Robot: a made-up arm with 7 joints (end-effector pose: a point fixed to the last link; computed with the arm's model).
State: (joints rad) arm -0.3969 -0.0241 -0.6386 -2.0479 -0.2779 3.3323 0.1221
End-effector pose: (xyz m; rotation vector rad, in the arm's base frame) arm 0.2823 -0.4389 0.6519 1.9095 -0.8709 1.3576
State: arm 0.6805 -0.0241 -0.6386 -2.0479 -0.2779 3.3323 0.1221
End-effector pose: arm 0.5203 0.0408 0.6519 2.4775 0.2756 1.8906
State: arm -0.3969 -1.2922 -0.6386 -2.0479 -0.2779 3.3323 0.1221
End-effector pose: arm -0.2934 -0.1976 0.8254 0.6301 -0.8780 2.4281
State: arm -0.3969 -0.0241 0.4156 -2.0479 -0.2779 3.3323 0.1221
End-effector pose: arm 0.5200 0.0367 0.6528 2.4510 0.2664 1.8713
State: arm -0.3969 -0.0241 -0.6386 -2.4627 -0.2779 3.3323 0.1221
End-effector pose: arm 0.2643 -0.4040 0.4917 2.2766 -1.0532 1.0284
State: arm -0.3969 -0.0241 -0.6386 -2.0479 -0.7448 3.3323 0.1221
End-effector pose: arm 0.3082 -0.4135 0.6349 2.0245 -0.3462 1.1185
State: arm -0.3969 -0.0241 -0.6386 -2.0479 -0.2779 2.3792 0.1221
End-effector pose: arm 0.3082 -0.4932 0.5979 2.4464 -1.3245 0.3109
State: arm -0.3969 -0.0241 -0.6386 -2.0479 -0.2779 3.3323 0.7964
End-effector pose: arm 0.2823 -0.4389 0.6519 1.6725 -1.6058 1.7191
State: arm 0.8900 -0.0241 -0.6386 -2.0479 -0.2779 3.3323 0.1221
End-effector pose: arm 0.5004 0.1481 0.6519 -2.3606 -0.5168 -1.8247
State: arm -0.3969 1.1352 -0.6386 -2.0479 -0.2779 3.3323 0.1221
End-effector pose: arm 0.3298 -0.4588 0.0551 2.5065 -0.6076 -0.0134
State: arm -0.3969 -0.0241 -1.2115 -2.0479 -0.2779 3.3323 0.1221
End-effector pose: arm -0.0035 -0.5254 0.6464 1.4948 -1.3047 1.0048
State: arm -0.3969 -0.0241 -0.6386 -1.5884 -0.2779 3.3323 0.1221
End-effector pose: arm 0.2619 -0.4095 0.8309 1.4666 -0.6540 1.6343
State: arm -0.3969 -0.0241 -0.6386 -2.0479 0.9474 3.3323 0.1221
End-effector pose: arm 0.1945 -0.4742 0.6213 1.1128 -2.2273 1.7470
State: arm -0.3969 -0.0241 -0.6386 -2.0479 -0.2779 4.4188 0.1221
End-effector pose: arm 0.2240 -0.3728 0.6290 0.9538 -0.2249 2.1154
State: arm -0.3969 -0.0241 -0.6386 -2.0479 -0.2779 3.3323 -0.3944
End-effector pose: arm 0.2823 -0.4389 0.6519 1.9534 -0.3346 1.0390
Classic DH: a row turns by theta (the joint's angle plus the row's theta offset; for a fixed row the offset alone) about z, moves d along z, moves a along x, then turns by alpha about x. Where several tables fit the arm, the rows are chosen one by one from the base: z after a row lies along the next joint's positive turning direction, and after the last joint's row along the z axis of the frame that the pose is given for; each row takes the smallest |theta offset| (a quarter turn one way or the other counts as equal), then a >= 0, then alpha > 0; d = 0 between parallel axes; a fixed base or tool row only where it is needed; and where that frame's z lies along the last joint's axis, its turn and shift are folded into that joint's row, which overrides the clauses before.
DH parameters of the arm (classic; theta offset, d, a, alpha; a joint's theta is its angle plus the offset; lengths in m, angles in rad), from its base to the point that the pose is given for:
joint 1: 0 0.3142 0 -1.5708
joint 2: 0 0 0 1.5708
joint 3: 0 0.3482 0.1278 1.5708
joint 4: 0 0 -0.082 -1.5708
joint 5: 0 0.3818 0 1.5708
joint 6: 0 0 0.0881 1.5708
joint 7: 0 0 0 0

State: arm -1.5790 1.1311 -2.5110 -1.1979 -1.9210 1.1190 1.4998
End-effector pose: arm -0.2818 -0.3563 0.9728 -1.0817 1.1740 -1.3446
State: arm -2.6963 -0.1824 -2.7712 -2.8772 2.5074 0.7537 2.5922
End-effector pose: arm 0.2154 0.2915 0.2109 -0.4280 -0.6655 -2.1584
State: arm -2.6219 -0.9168 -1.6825 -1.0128 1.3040 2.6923 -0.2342
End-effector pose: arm 0.3109 0.6600 0.6161 -1.0793 -0.0540 0.6323
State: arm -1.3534 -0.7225 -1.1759 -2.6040 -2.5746 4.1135 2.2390
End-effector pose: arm -0.2696 -0.1032 0.4895 -1.5418 2.0589 -1.5970
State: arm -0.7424 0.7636 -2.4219 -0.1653 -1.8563 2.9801 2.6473
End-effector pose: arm 0.2529 -0.4390 0.8875 0.5114 0.2888 0.7488
